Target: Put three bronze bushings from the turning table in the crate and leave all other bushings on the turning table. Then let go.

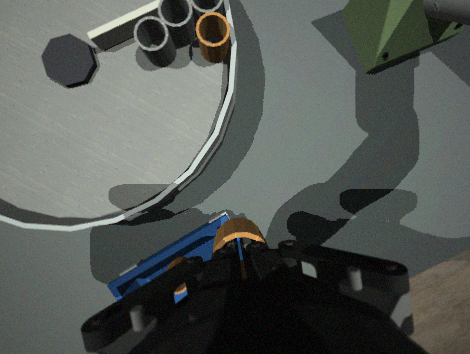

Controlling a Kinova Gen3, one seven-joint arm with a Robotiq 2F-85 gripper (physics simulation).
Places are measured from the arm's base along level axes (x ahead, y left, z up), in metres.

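Where they show: gripper, fingertip midpoint: (238, 240).
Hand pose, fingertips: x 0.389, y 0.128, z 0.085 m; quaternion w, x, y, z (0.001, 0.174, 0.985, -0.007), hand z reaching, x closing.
Things, the pixels of their top centre, and the offset from my fingertips. "spot": a spot on its surface instead.
- blue crate, top centre: (194, 295) dx +0.105, dy +0.075, dz -0.117 m
- round turning table, top centre: (67, 59) dx +0.087, dy -0.271, dz -0.106 m
- pale bar, surface spot: (120, 26) spot: dx +0.007, dy -0.262, dz -0.090 m
- dark octagonal hub, top centre: (67, 59) dx +0.087, dy -0.271, dz -0.106 m
My gripper (238, 240) has its narrow fingertips at the open top of a bronze bushing (239, 226) and holds it near the right end of the blue crate (175, 245). The gripper hides much of the crate. Part of another bronze bushing (176, 262) shows inside the crate beside the left finger. The round turning table (125, 130) fills the upper left. On it, one bronze bushing (215, 53) stands upright near the right rim, beside several grey bushings (163, 56) (182, 32).
A pale bar (120, 26) runs across the turning table behind the grey bushings. A dark octagonal hub (68, 61) is at its left end. A green angular block (390, 37) stands at the upper right. A wooden surface (445, 300) shows at the lower right.
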